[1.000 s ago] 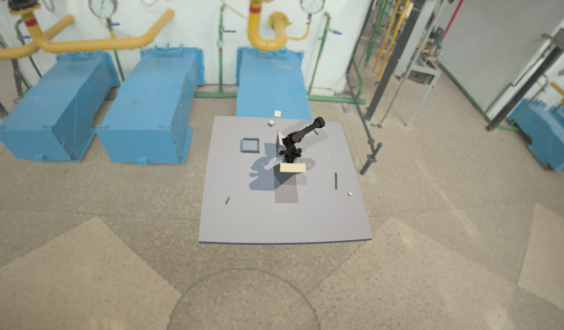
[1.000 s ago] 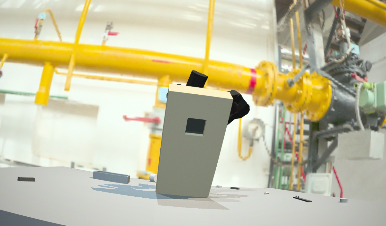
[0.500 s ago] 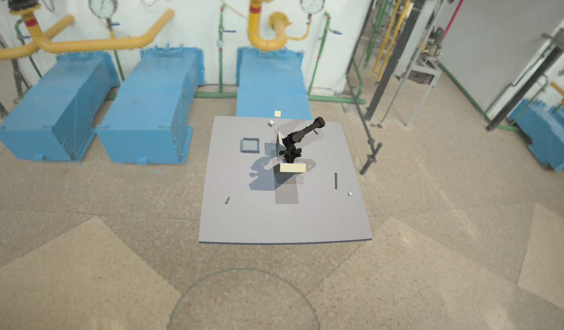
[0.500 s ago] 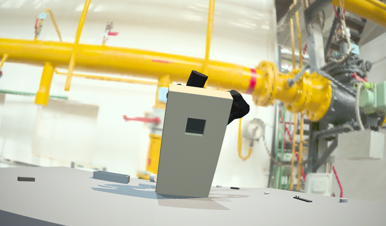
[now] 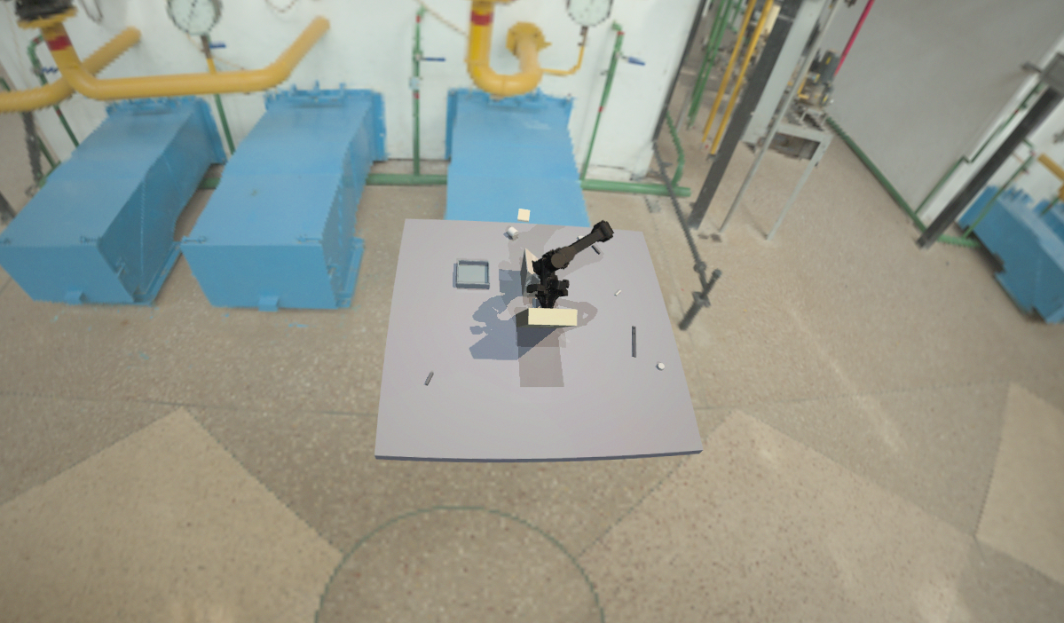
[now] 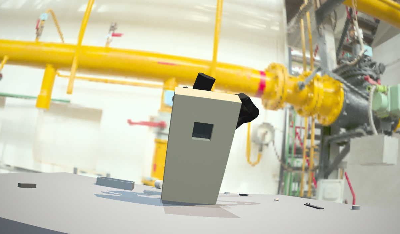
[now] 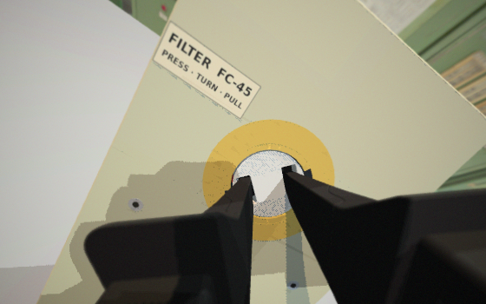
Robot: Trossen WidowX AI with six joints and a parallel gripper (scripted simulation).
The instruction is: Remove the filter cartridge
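Right now my gripper tip is 80 mm above the service panel and 40 mm past it.
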